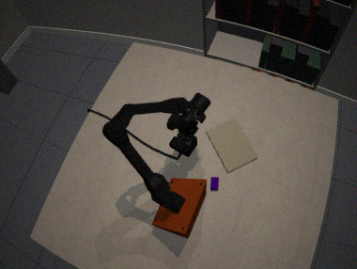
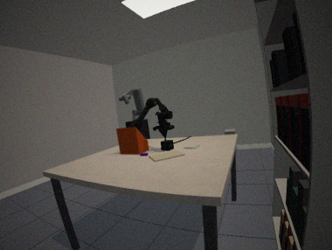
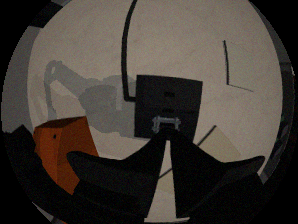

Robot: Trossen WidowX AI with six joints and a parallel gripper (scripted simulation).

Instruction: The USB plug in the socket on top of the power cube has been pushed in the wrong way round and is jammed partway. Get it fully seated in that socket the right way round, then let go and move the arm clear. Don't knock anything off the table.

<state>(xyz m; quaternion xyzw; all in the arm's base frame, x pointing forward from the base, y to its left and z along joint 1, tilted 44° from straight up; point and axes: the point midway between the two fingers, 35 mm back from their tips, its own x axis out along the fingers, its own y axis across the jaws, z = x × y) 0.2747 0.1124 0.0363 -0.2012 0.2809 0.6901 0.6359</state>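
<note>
Right now the grey USB plug is 2 cm below my gripper tip. Also, from my gripper tip: flat beige pad: 10 cm ahead, 17 cm to the right, 10 cm below; small purple block: 10 cm behind, 18 cm to the right, 10 cm below; USB socket: 4 cm below.
</note>
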